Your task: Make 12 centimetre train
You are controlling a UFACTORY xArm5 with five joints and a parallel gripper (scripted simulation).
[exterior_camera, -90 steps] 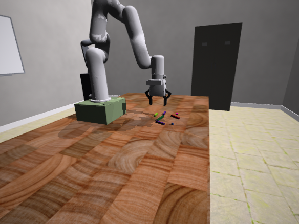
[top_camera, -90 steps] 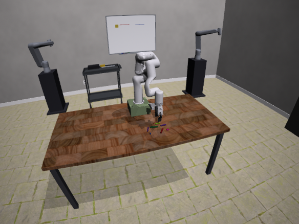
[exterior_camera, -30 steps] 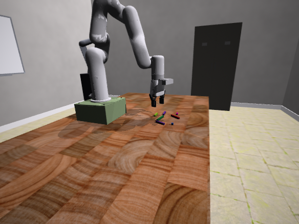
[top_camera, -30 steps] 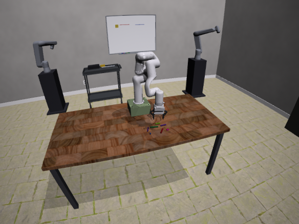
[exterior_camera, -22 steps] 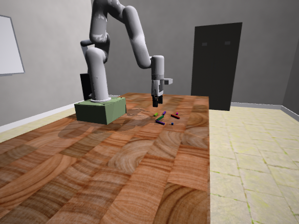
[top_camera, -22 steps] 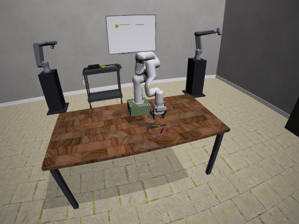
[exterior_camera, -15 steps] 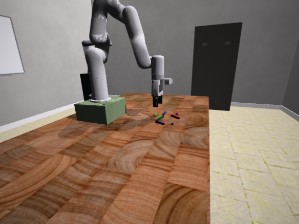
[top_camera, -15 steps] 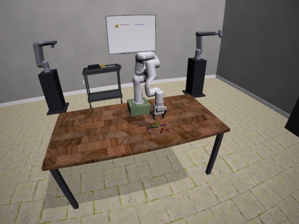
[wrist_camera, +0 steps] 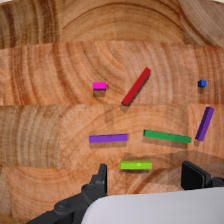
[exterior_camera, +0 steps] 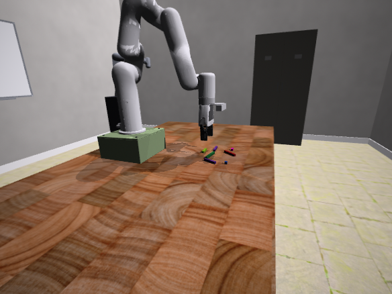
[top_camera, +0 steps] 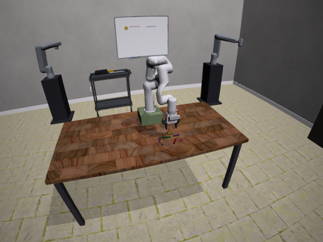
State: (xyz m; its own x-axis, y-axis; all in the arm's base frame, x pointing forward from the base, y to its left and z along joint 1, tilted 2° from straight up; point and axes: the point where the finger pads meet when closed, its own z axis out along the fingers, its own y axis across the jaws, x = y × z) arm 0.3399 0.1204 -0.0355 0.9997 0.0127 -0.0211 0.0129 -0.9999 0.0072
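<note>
The lime rod lies 10 mm behind my hand and 70 mm below it. From my hand the other things lie so: green rod (30 mm ahead, 50 mm to the right, 70 mm below); then magenta rod (110 mm ahead, 60 mm to the left, 70 mm below); then red rod (110 mm ahead, 70 mm below).
</note>
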